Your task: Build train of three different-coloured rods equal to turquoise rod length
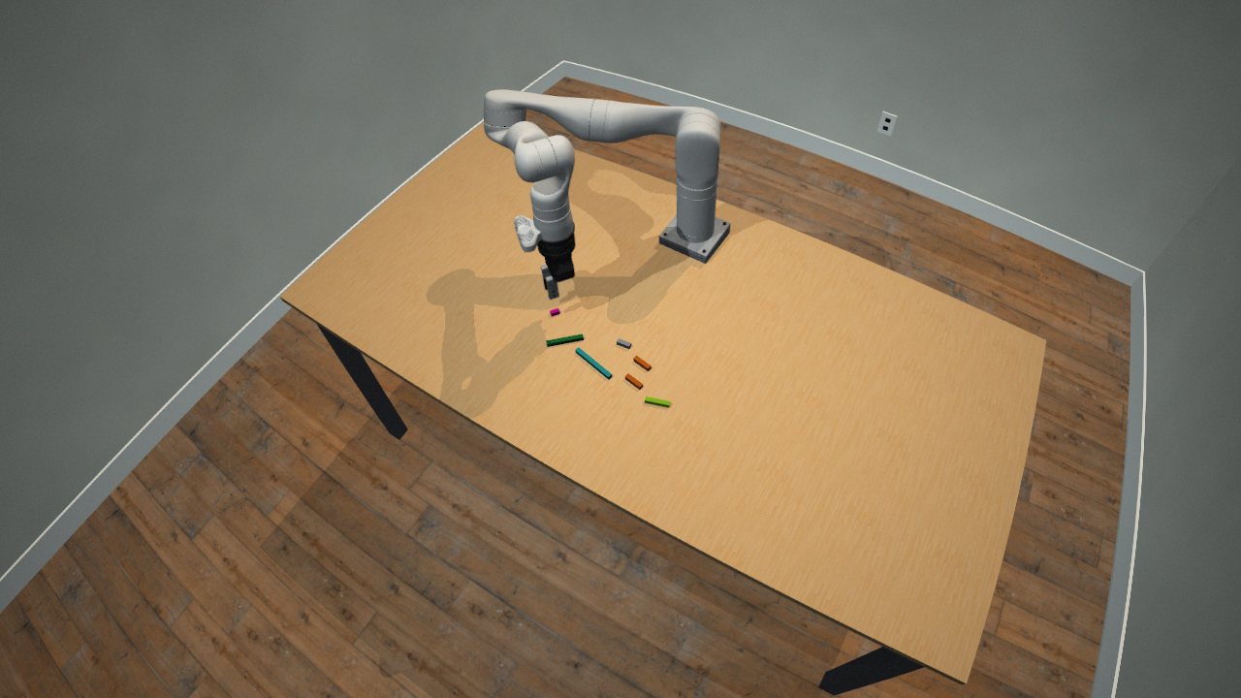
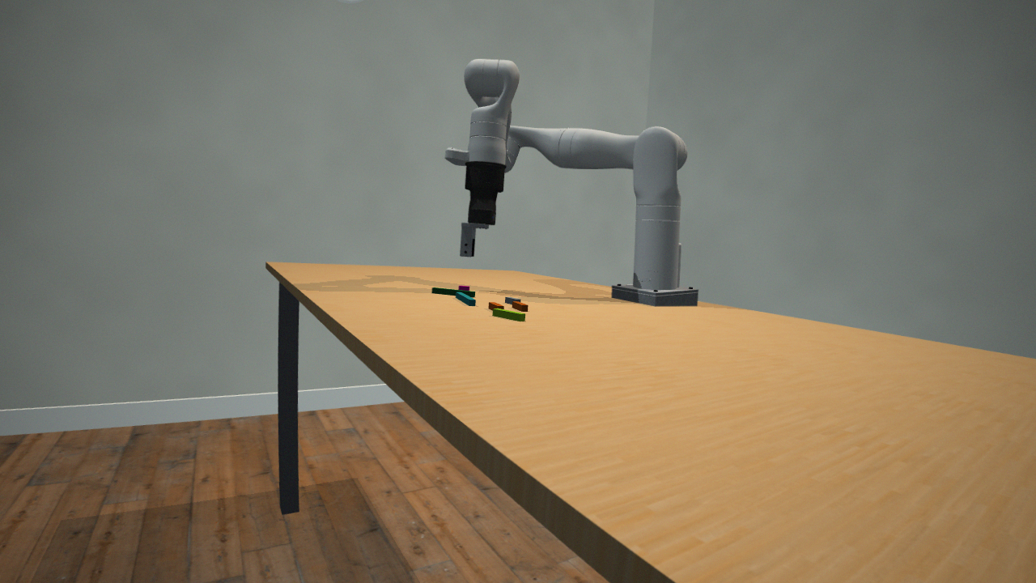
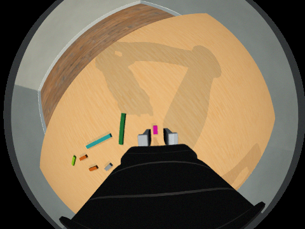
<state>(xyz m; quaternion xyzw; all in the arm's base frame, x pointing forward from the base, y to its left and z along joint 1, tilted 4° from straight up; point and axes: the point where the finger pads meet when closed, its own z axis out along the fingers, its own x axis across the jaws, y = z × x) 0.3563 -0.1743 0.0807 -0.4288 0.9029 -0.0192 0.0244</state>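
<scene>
Now: hand 8 cm above the magenta rod. From my hand the other things lie so: green rod: 6 cm ahead, 6 cm to the left, 8 cm below; then grey rod: 1 cm ahead, 18 cm to the left, 8 cm below; then turquoise rod: 8 cm ahead, 15 cm to the left, 8 cm below.
</scene>
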